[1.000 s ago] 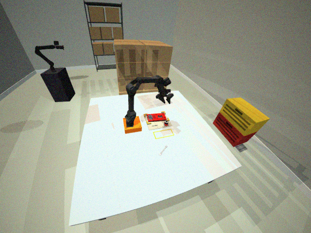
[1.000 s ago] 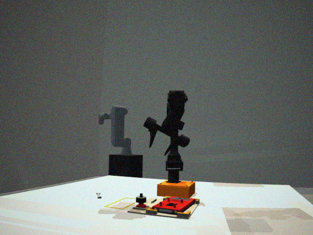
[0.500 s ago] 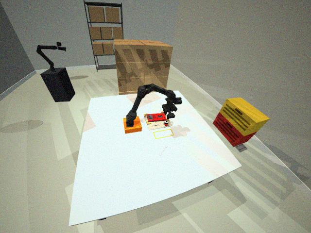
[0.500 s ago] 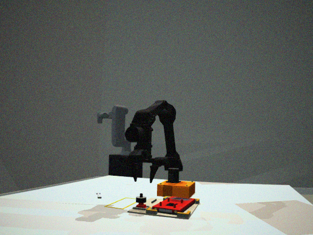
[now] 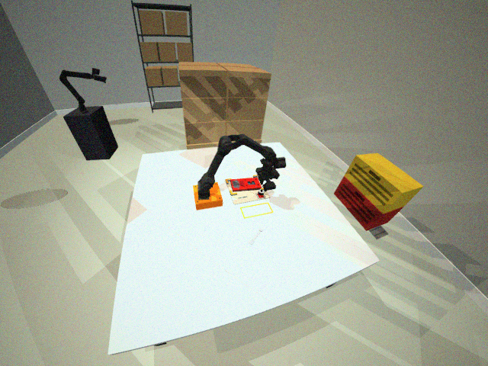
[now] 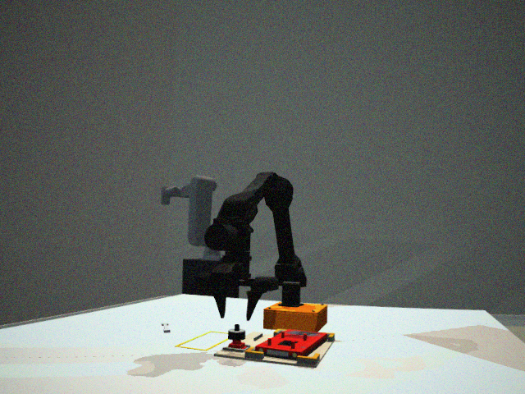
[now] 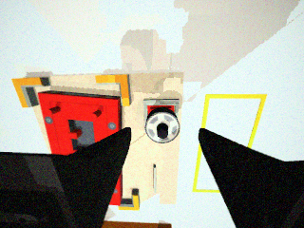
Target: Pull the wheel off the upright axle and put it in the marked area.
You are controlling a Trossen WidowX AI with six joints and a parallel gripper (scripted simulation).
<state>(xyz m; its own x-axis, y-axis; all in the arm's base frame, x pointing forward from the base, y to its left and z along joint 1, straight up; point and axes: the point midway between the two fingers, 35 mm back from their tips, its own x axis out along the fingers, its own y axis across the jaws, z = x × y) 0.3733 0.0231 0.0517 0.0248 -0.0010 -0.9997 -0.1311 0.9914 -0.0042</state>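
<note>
The wheel lies 1 cm behind my gripper tip and 4 cm below it.
</note>
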